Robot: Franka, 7 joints.
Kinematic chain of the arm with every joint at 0, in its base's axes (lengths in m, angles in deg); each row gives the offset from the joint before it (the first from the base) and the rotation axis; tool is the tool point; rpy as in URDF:
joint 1: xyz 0 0 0.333 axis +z
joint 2: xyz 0 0 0 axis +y
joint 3: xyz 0 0 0.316 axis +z
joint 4: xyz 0.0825 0 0 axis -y
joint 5: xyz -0.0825 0 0.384 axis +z
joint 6: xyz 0 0 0 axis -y
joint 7: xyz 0.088 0 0 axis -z
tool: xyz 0 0 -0.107 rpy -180 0 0
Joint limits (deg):
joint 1: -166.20..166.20
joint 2: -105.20..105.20
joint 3: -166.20..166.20
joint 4: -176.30..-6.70
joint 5: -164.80..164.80
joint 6: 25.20..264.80
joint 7: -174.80..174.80
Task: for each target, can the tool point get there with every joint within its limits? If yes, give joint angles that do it. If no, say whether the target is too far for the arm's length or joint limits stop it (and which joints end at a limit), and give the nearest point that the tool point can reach.
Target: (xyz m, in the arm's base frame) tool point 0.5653 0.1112 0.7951
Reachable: yes | joints 6.76 0.17 8.93 -78.54 -52.44 116.01 -69.30
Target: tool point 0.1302 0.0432 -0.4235
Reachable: no: joint limits stop it (at a limit: joint 2) | nearest point 0.1484 0.0493 -0.3454 | short by 0.080 m
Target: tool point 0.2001 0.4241 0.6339
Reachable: yes | joints 78.30 -16.38 -22.04 -130.45 132.50 73.53 4.82
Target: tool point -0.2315 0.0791 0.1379
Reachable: yes | joints 63.29 -50.39 119.72 -149.63 14.93 86.56 95.50
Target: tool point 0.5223 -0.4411 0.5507
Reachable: yes | joints -42.07 60.86 62.49 -23.72 58.90 242.44 -3.37
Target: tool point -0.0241 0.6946 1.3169
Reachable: no: too far | nearest point -0.0172 0.4947 1.0337 | short by 0.347 m
